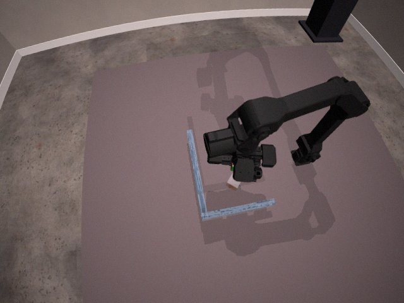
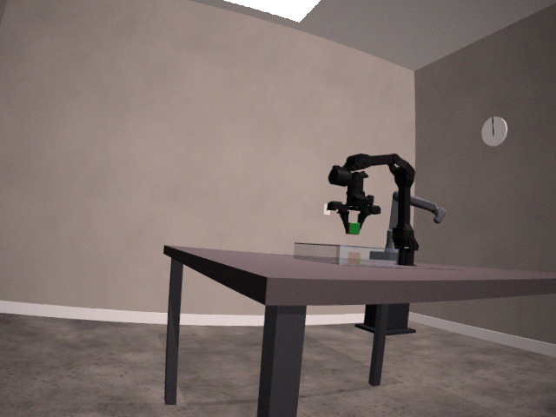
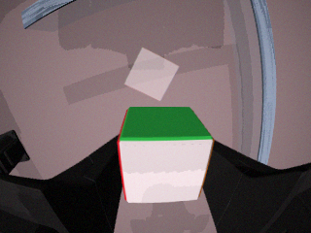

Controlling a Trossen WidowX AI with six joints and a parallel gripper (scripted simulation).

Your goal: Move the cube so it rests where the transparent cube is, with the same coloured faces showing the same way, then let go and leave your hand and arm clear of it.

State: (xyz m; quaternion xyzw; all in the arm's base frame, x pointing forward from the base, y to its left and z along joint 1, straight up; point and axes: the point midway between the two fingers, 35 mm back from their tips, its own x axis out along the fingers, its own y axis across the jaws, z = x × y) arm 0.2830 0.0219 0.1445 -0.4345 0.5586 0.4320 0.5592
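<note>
My hand is 3 cm to the right of the transparent cube and 12 cm above it.
</note>
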